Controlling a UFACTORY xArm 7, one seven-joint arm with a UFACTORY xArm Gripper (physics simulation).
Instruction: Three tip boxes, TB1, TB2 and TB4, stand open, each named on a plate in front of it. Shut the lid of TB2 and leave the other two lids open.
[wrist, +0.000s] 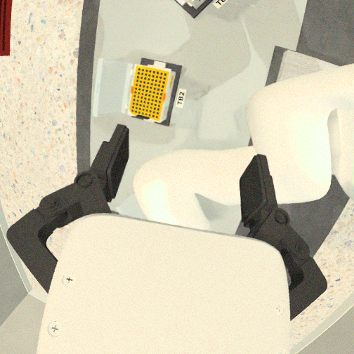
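Tip box TB2 (149, 93) stands in the upper left part of the wrist view, with orange-yellow tip rows showing. Its pale see-through lid (111, 88) is open and lies out to the left. The name plate (181, 98) to its right reads TB2. A corner of another box (194, 9) shows at the top edge, cut off, with part of a name plate (221, 2) whose number cannot be read. My gripper (189, 153) is open and empty, its fingers wide apart, below and to the right of TB2 in the view. A third box does not show.
The white arm links (295, 145) cross the right side and pass behind the fingers. A grey plate (305, 65) lies at the right, partly hidden by the arm. A dark red object (4, 27) shows at the upper left edge. A dark strip (85, 85) borders the pale mat (135, 30).
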